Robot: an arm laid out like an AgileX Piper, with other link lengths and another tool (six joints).
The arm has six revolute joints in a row. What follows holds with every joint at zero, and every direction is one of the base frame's. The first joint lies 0.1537 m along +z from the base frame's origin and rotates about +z. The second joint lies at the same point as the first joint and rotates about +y. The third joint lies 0.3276 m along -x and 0.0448 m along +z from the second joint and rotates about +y. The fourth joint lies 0.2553 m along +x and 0.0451 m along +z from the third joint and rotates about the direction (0.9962, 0, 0.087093). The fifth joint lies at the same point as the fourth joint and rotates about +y. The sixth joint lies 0.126 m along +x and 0.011 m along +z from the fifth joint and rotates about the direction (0.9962, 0, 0.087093). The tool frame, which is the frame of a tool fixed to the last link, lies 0.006 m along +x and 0.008 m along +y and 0.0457 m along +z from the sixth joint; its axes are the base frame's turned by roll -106.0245, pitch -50.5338 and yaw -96.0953 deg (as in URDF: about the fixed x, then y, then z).
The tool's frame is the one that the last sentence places.
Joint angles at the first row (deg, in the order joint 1, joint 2, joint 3, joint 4, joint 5, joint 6):
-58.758 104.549 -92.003 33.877 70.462 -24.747
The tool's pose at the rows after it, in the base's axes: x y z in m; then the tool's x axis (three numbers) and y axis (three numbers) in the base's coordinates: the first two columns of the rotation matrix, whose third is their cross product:
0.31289, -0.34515, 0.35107, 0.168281, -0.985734, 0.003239, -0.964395, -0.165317, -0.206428
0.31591, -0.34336, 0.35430, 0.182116, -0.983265, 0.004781, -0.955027, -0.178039, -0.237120
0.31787, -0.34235, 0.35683, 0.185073, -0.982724, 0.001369, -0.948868, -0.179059, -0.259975
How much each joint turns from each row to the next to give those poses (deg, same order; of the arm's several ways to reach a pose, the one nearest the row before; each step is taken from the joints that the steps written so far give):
-0.120 1.000 0.001 1.358 0.000 -1.933
0.000 0.039 -0.001 1.974 0.001 -1.379
0.000 0.000 0.000 1.461 -0.001 -0.503

